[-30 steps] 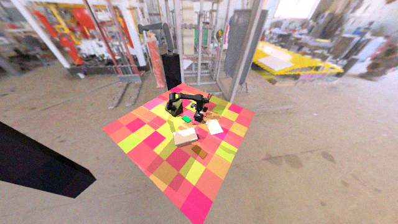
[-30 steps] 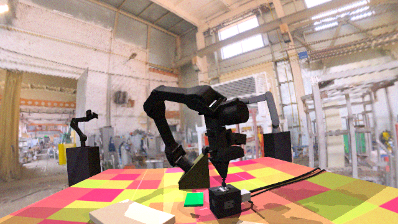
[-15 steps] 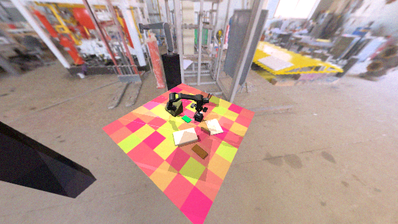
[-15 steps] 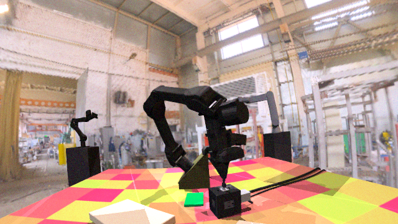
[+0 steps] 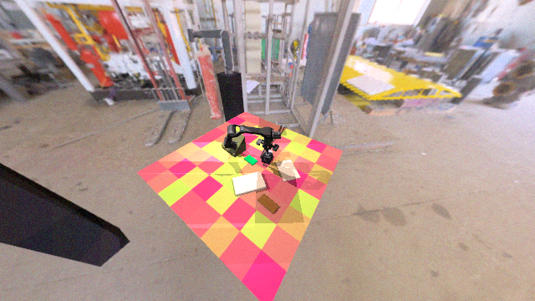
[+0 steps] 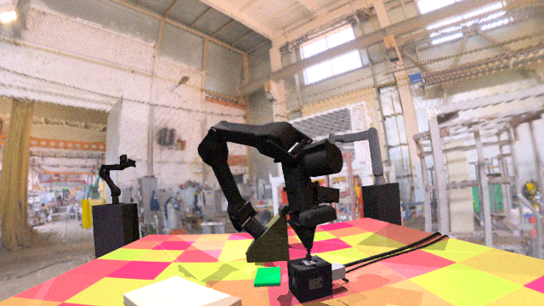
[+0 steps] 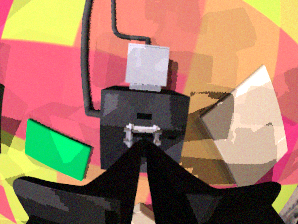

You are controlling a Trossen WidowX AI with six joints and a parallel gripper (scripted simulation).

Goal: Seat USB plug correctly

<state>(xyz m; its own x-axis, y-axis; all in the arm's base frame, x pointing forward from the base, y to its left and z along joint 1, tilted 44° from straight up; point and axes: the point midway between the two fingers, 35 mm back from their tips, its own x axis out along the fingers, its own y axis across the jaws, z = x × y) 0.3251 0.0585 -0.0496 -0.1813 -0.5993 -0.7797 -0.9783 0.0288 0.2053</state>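
The USB plug lies 2 cm below my gripper tip. Round my gripper tip: green flat block 12 cm behind, 10 cm below, 8 cm to the right; then brown flat piece 35 cm to the right, 23 cm ahead, 10 cm below; then pale box 29 cm to the right, 10 cm below, 2 cm ahead.
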